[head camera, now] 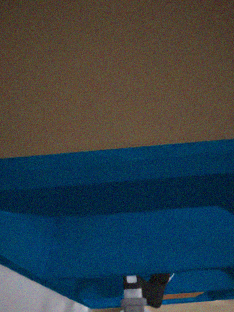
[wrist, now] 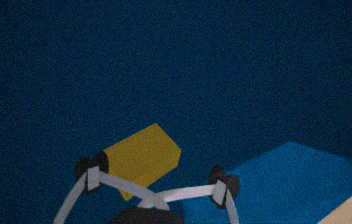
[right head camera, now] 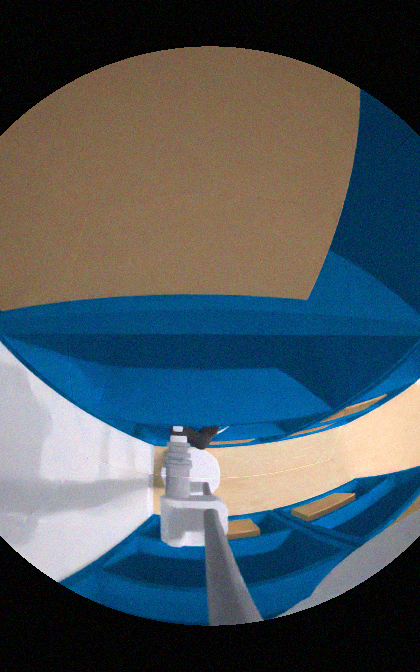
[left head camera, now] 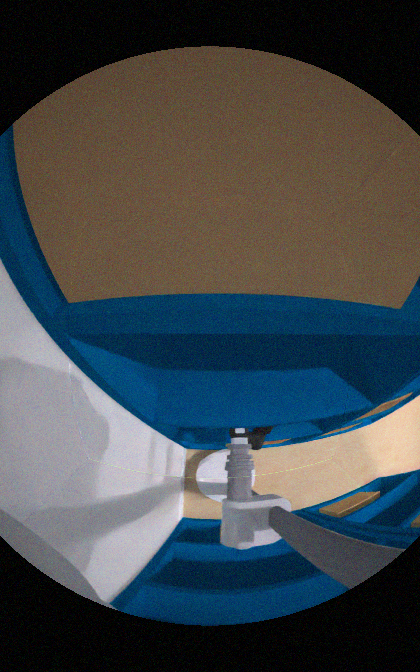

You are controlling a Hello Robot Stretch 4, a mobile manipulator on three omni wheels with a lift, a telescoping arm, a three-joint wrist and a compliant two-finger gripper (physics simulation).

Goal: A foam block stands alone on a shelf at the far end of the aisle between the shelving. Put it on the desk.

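Places are measured from the robot's base along level axes (x ahead, y left, z up), in metres.
Where they show: gripper, fingertip midpoint: (wrist: 159, 172).
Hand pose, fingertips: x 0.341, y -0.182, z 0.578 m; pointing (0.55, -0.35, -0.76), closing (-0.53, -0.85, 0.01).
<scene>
Things, the pixels of their top centre, and the offset from my fingertips. "spot": a spot on its surface instead.
- yellow foam block, middle of its top: (wrist: 142, 150) dx +0.050, dy +0.000, dz -0.026 m
- large brown panel, surface spot: (head camera: 115, 75) spot: dx -0.109, dy +0.183, dz +0.918 m
The yellow foam block (wrist: 145, 159) shows in the wrist view, just left of centre in the lower half, against a dark blue surface. It lies tilted in that view. My gripper (wrist: 159, 172) is open, with its fingertips wide apart. The left fingertip overlaps the block's left end in the view, and the right fingertip is apart from the block. I cannot tell how far the block is beyond the fingers. The block is not visible in the head views, where the blue shelving hides most of the gripper. The desk does not show.
Blue shelving (head camera: 115, 240) (left head camera: 240, 395) (right head camera: 200, 392) surrounds the wrist, with a large brown panel (head camera: 115, 75) (left head camera: 210, 175) (right head camera: 170, 175) above. Brown slabs (left head camera: 350, 504) (right head camera: 324, 506) lie on lower blue shelving at right. A white wall (left head camera: 45, 425) (right head camera: 30, 475) stands at left.
</scene>
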